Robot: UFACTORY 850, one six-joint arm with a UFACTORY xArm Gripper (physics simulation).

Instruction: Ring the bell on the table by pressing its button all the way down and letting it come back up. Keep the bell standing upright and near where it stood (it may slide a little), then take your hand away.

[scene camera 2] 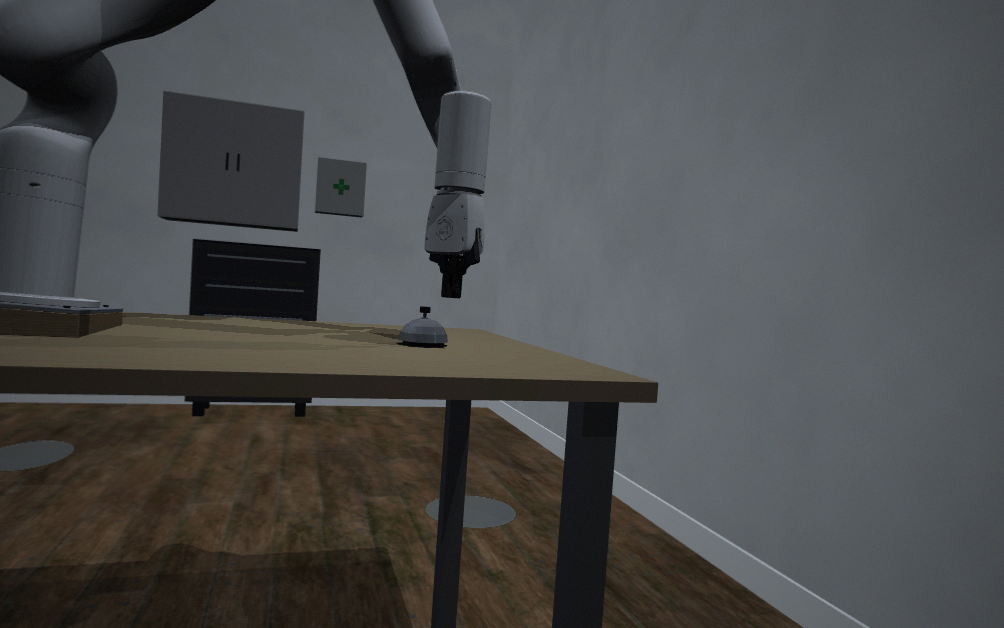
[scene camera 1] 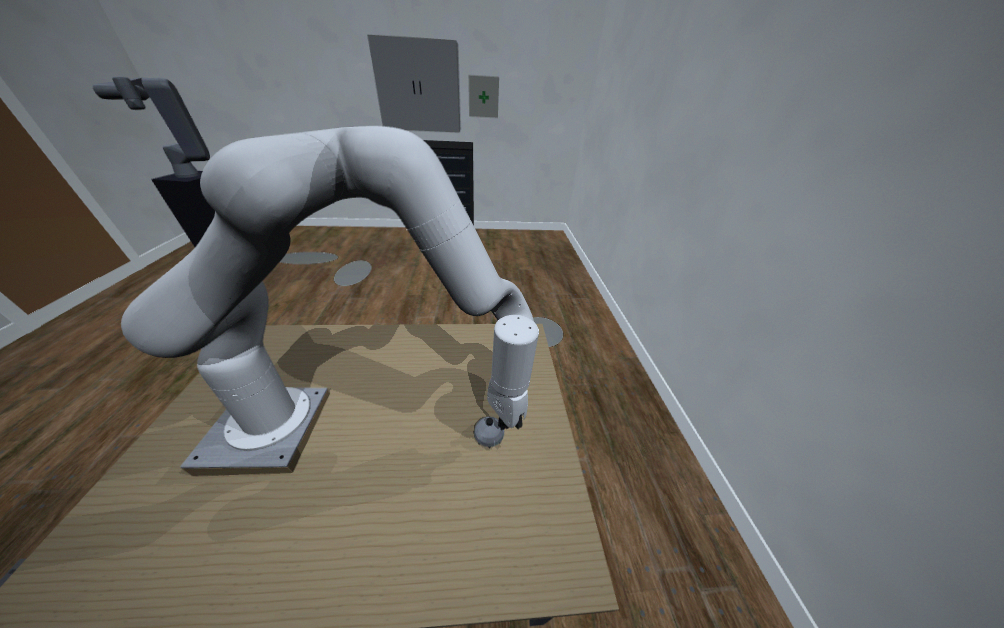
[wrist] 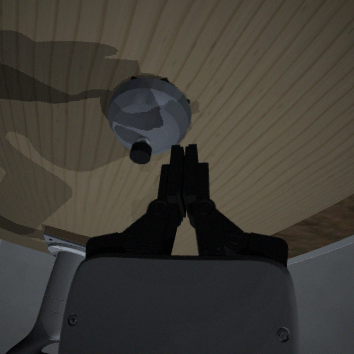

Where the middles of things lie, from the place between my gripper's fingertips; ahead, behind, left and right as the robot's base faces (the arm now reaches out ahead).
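Position of my gripper relative to the silver dome bell [scene camera 2: 422, 332]: 4 cm past it, 2 cm to the right of it, 5 cm above it.
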